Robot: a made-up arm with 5 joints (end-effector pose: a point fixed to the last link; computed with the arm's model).
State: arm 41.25 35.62 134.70 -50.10 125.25
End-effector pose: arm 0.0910 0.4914 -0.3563 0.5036 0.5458 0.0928 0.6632
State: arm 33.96 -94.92 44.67 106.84 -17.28
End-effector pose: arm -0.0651 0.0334 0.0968 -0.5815 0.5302 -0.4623 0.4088
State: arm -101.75 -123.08 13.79 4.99 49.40
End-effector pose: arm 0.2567 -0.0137 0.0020 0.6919 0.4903 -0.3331 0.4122
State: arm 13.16 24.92 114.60 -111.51 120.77
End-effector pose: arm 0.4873 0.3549 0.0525 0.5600 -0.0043 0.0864 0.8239
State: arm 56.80 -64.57 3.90 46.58 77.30
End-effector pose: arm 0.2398 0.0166 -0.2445 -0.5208 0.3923 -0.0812 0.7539
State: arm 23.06 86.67 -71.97 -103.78 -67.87
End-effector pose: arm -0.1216 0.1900 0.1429 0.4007 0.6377 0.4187 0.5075
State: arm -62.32 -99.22 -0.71 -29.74 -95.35
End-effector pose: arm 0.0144 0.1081 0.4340 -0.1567 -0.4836 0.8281 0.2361
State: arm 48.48 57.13 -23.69 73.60 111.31
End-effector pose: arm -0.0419 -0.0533 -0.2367 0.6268 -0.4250 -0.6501 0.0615
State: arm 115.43 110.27 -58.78 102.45 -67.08
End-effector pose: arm 0.1176 0.1930 0.0081 -0.3922 -0.4975 0.4974 0.5927
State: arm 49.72 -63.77 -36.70 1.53 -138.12
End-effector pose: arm -0.0735 0.2289 -0.2723 -0.2409 0.6259 0.7361 0.0915
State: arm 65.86 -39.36 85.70 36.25 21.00
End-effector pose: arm 0.0206 0.0403 -0.2976 -0.2850 0.6183 -0.2841 0.6751
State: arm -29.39 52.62 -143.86 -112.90 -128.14
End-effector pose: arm -0.0077 0.3741 0.1620 0.6640 0.1211 0.5708 0.4675
